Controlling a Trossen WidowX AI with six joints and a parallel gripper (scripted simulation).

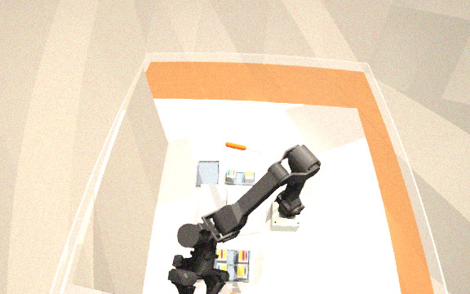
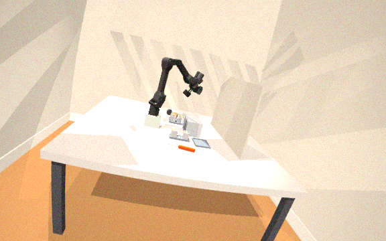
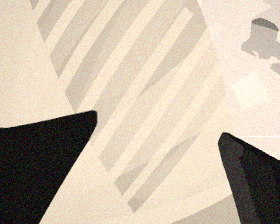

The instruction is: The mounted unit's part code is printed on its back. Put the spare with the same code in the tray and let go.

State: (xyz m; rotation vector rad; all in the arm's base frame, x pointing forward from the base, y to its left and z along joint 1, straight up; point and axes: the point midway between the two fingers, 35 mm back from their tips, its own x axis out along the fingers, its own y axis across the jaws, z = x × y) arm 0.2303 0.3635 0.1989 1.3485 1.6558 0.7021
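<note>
Now: the grey spare 2 cm ahead of my gripper tip, 54 cm to the right of it and 23 cm below it. From my gripper tip the other things lie so: pale-blue tray: 12 cm ahead, 54 cm to the right, 27 cm below; mounted unit: 5 cm ahead, 36 cm to the right, 22 cm below.
</note>
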